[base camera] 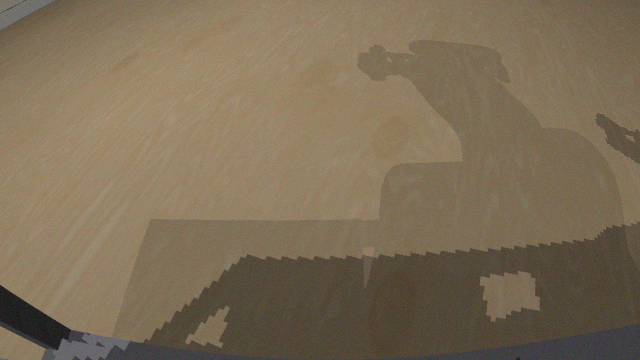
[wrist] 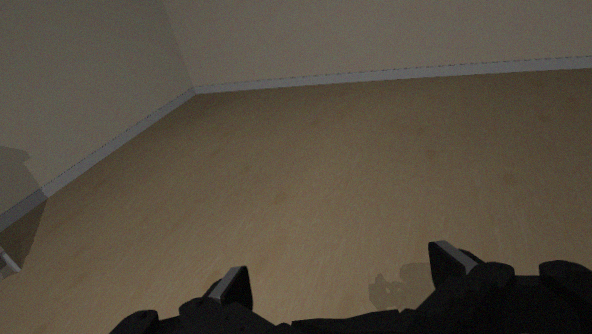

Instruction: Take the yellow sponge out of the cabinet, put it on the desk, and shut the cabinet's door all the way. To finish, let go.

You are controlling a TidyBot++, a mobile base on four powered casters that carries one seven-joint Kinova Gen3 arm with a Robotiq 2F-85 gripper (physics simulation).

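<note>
My gripper is open, with its two fingers wide apart and no object between them, above the wooden floor in the wrist view. At the left edge of the wrist view a small part of the cabinet's foot shows, pale and standing in shadow by the wall. The cabinet's door, the yellow sponge and the desk do not show in either view.
A light baseboard runs along the walls, which meet in a corner at the upper left of the wrist view. A shadow of the arm falls on the wooden floor. A dark bar crosses the lower left of the base view.
</note>
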